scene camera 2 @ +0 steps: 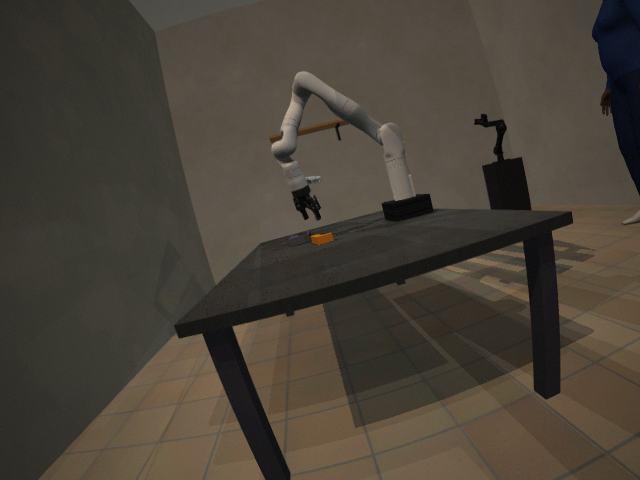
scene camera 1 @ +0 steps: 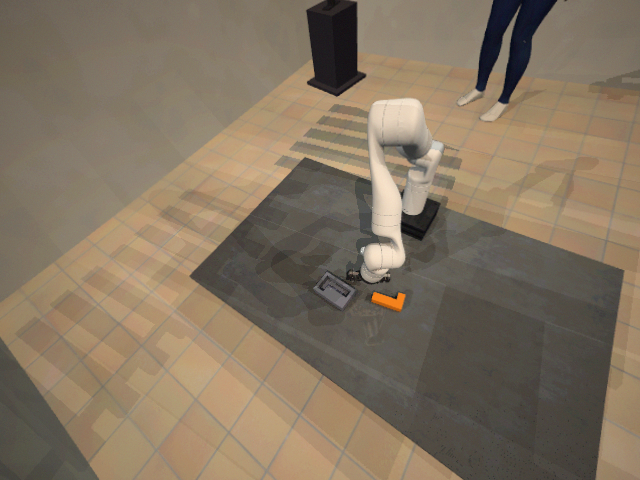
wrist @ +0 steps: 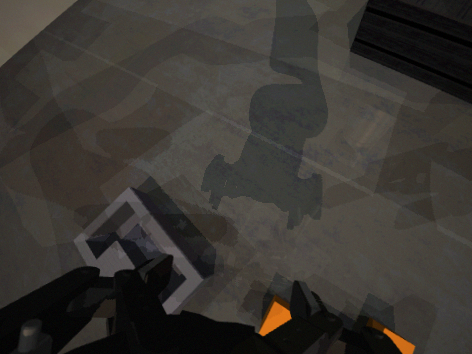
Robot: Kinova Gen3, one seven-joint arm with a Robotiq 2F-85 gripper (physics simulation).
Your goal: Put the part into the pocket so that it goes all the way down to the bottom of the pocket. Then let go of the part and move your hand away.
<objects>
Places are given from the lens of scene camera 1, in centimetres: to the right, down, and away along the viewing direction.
grey pocket block (scene camera 1: 335,291): 6, 20, 106
</objects>
